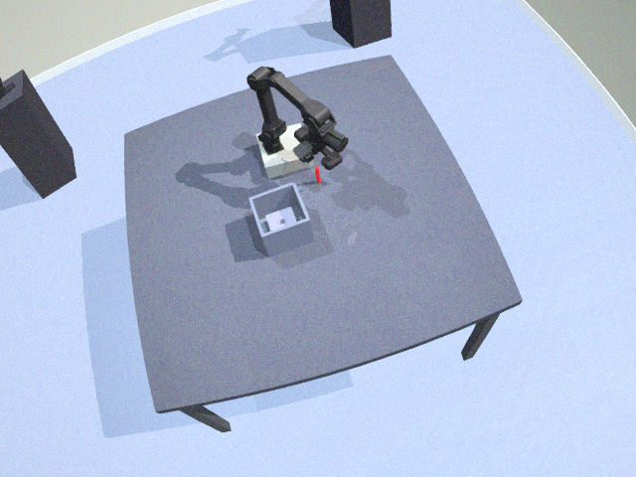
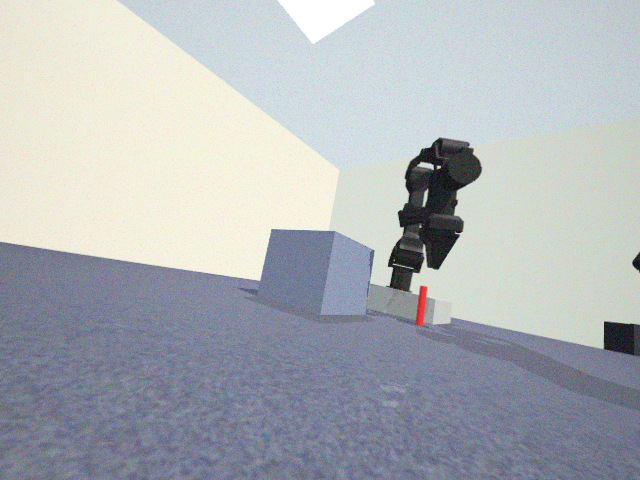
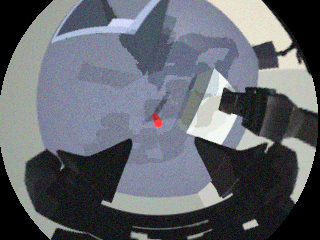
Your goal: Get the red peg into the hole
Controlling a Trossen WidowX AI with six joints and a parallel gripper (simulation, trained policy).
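Right now the red peg is 80 mm below my gripper tip and 10 mm to the right of it. Round my gripper tip: pale plate 200 mm to the right, 120 mm ahead, 70 mm below.
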